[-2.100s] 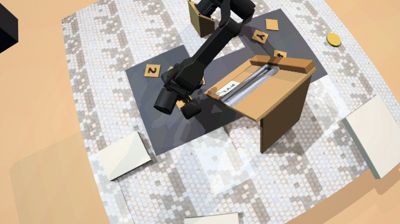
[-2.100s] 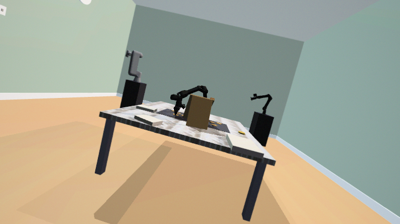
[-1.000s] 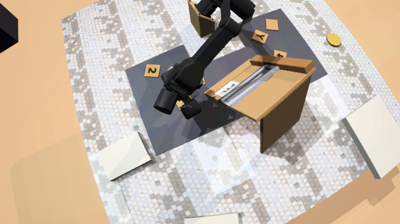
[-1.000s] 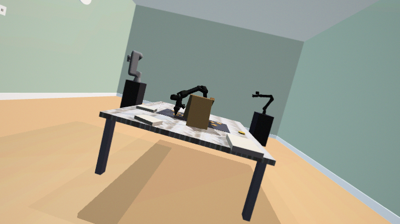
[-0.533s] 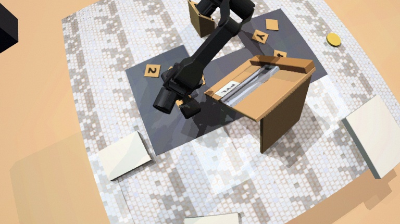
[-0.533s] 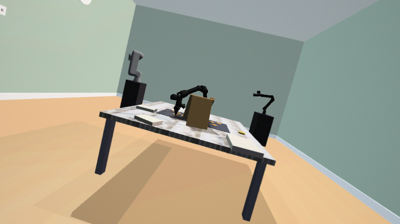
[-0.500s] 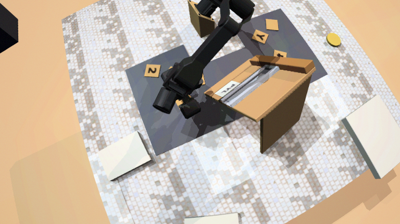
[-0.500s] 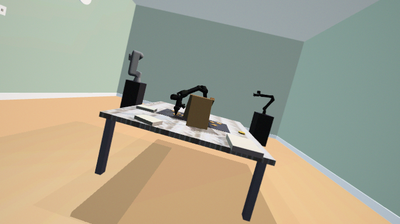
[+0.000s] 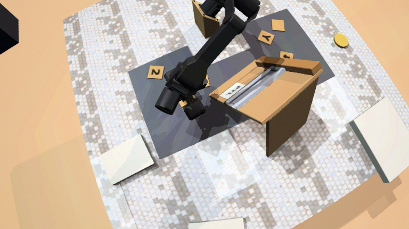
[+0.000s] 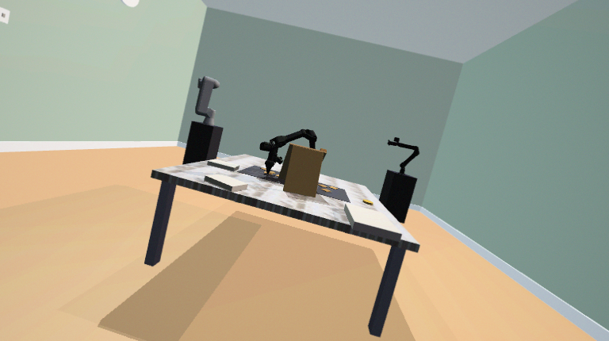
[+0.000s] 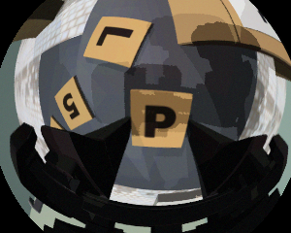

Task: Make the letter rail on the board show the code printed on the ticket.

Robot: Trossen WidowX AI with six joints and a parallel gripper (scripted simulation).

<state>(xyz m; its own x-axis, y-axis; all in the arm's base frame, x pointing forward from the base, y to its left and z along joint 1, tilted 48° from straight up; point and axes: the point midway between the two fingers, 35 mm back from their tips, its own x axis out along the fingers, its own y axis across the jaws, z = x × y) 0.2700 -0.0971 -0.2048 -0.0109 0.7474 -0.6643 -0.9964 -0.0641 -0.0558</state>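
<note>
Now: gripper tip 8 cm to the right of the L tile, 6 cm past it and 1 cm above it. The rest, counted from my gripper tip: white ticket (15 cm to the left, 7 cm ahead, 7 cm above); 2 tile (17 cm behind, 6 cm to the right, 1 cm below); P tile (right at my gripper tip).
</note>
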